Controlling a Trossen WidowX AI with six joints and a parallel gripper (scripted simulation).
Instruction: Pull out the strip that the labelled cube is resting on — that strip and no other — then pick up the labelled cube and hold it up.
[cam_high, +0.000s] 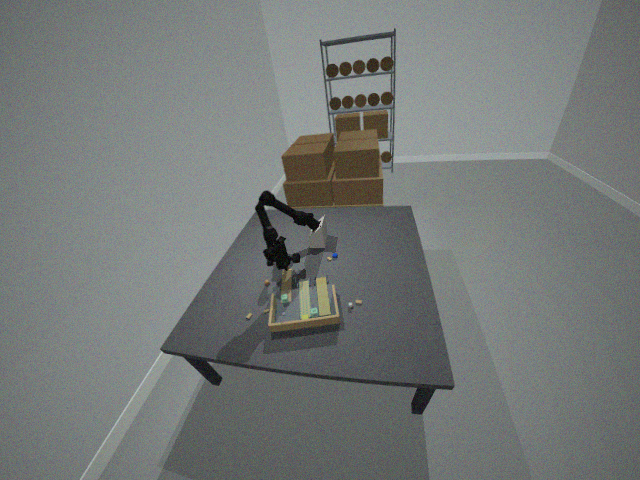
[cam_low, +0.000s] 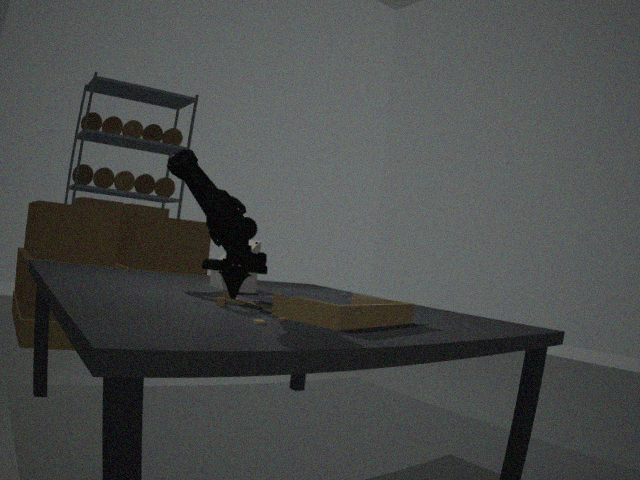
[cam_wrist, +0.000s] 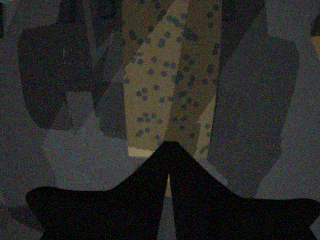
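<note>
Now: the tan speckled strip 110 mm ahead of my gripper tip and 40 mm to the left of it.
</note>
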